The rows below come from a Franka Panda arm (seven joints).
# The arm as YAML. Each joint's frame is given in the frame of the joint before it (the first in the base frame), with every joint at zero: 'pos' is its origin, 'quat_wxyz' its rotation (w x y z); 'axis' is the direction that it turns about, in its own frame. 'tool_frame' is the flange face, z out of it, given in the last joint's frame.
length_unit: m
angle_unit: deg
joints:
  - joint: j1
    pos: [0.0, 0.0, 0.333]
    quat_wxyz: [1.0, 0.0, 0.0, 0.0]
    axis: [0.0, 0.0, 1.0]
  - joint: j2
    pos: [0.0, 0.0, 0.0]
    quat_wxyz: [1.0, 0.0, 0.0, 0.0]
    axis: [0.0, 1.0, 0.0]
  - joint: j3
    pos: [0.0, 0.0, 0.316]
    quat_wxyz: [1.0, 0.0, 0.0, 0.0]
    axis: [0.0, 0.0, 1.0]
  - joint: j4
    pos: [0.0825, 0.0, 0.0]
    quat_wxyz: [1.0, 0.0, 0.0, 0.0]
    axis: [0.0, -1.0, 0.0]
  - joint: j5
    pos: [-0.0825, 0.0, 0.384]
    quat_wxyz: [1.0, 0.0, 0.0, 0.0]
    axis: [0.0, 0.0, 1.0]
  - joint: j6
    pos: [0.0, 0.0, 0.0]
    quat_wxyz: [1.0, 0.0, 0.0, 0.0]
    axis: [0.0, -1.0, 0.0]
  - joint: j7
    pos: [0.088, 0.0, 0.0]
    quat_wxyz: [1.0, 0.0, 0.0, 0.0]
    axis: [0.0, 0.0, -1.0]
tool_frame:
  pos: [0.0, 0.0, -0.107]
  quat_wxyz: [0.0, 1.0, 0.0, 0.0]
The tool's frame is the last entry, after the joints.
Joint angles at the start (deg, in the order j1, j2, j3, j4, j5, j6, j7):
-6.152, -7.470, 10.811, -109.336, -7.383, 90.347, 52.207
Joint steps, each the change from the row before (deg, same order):
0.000, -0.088, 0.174, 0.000, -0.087, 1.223, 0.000
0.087, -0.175, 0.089, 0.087, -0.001, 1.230, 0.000
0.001, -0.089, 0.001, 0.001, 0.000, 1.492, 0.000
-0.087, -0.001, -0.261, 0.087, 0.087, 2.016, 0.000
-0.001, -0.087, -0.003, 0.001, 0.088, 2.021, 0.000
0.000, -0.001, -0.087, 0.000, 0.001, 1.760, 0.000
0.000, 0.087, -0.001, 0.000, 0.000, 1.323, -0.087
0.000, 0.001, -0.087, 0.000, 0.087, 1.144, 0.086
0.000, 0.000, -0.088, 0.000, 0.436, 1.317, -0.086
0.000, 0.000, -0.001, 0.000, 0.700, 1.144, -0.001
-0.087, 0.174, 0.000, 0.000, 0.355, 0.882, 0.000
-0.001, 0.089, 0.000, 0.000, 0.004, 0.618, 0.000
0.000, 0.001, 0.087, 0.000, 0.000, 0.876, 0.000
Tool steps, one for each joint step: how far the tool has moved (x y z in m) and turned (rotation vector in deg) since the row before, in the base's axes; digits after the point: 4 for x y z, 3 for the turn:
0.0022, 0.0020, 0.0021, 0.014, -1.293, 0.375
0.0020, 0.0022, 0.0037, 0.111, -1.468, 0.365
0.0027, 0.0007, 0.0026, 0.156, -1.555, 0.230
0.0044, -0.0022, 0.0034, 0.344, -2.066, -0.054
0.0036, 0.0010, 0.0035, 0.287, -2.068, 0.283
0.0034, -0.0001, 0.0026, 0.194, -1.733, 0.178
0.0028, 0.0005, 0.0012, 0.144, -1.202, 0.283
0.0021, -0.0002, 0.0017, 0.215, -1.132, -0.018
0.0023, 0.0003, 0.0020, 0.565, -1.256, 0.101
0.0019, 0.0014, 0.0017, 0.795, -1.080, 0.015
0.0022, -0.0001, -0.0002, 0.449, -0.674, -0.048
0.0014, 0.0002, 0.0002, 0.071, -0.522, 0.073
0.0014, 0.0012, 0.0014, 0.071, -0.863, 0.193

